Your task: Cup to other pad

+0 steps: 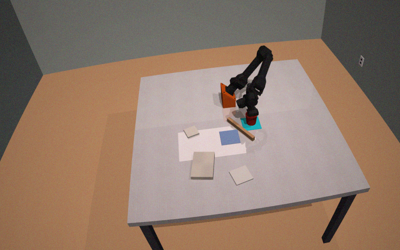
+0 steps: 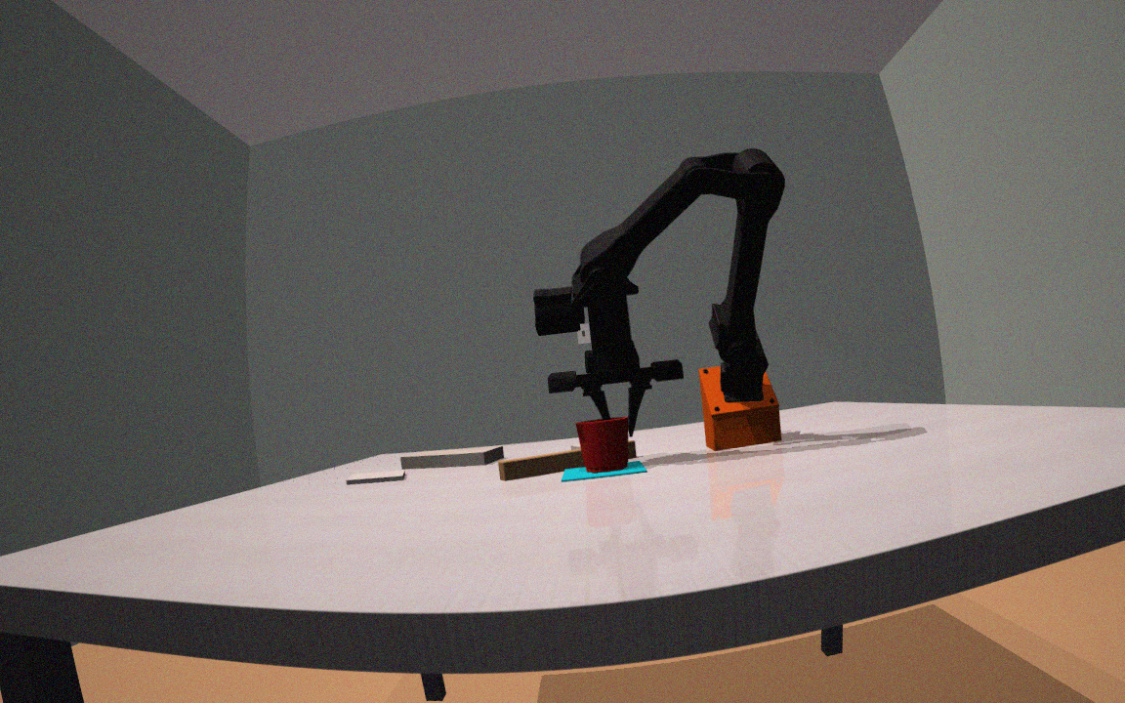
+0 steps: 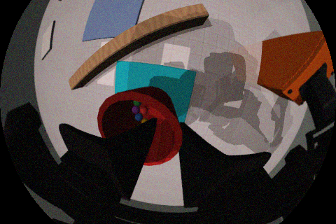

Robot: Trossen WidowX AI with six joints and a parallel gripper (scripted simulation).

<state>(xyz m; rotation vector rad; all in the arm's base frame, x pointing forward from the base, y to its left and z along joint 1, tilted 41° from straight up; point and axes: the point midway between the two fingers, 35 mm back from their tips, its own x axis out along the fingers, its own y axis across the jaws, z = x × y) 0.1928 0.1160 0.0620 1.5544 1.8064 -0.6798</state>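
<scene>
My gripper tip is now 30 mm short of the red cup and 10 mm above it. The rest, counted from my gripper tip: cyan pad: 50 mm below, 30 mm ahead; then thick grey slab: 370 mm ahead, 290 mm to the right, 30 mm below; then wooden bar: 90 mm ahead, 60 mm to the right, 40 mm below.
</scene>
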